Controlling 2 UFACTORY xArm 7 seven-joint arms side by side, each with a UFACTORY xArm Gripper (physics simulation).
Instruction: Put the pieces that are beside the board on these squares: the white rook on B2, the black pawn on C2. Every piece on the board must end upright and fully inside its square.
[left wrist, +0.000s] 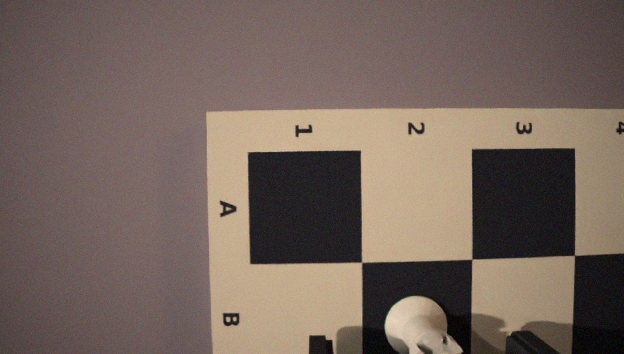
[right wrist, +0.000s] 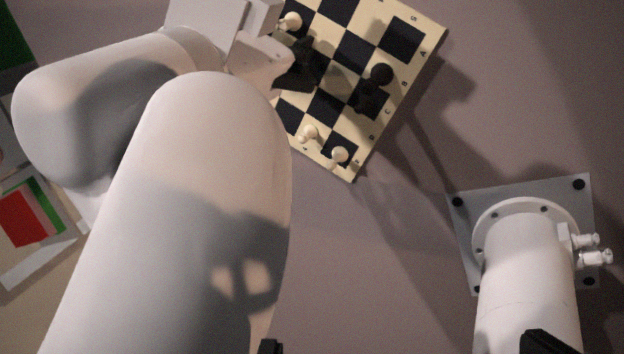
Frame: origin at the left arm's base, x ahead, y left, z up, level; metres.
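Where they show: left gripper, fingertip midpoint: (right wrist: 283, 33); left arm's base at its link origin: (right wrist: 525, 241).
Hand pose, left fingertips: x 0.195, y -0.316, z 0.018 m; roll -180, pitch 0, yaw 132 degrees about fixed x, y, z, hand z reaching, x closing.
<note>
Each offset is from my left fingertips to the centre of the thing. "spot": to the spot under its first point.
The white rook @(dx -0.011, dy -0.008, dz +0.005 m) (left wrist: 416, 320) is at the bottom of the left wrist view over dark square B2; its visible part is within that square, its lower part cut off by the frame. My left gripper (left wrist: 420, 346) is open, one dark finger on each side of the rook, apart from it. The board (left wrist: 227, 167) (right wrist: 351, 175) shows in both views. In the right wrist view a pale piece @(spot: dx -0.017, dy -0.008, dz +0.002 m) (right wrist: 292, 21) is near B2, beside the left gripper's dark fingers. My right gripper (right wrist: 405, 345) is open and empty, away from the board. I cannot make out the loose black pawn or square C2.
A black piece @(dx -0.088, dy +0.077, dz +0.020 m) (right wrist: 381, 75) stands around C5. Pale pieces stand near E4 @(dx +0.021, dy +0.120, dz +0.004 m) (right wrist: 310, 132) and E5 @(dx -0.006, dy +0.157, dz +0.010 m) (right wrist: 339, 154). A large pale arm (right wrist: 215, 150) covers the board's left side. An arm base plate (right wrist: 462, 240) is at right, a red block (right wrist: 22, 217) at far left.
</note>
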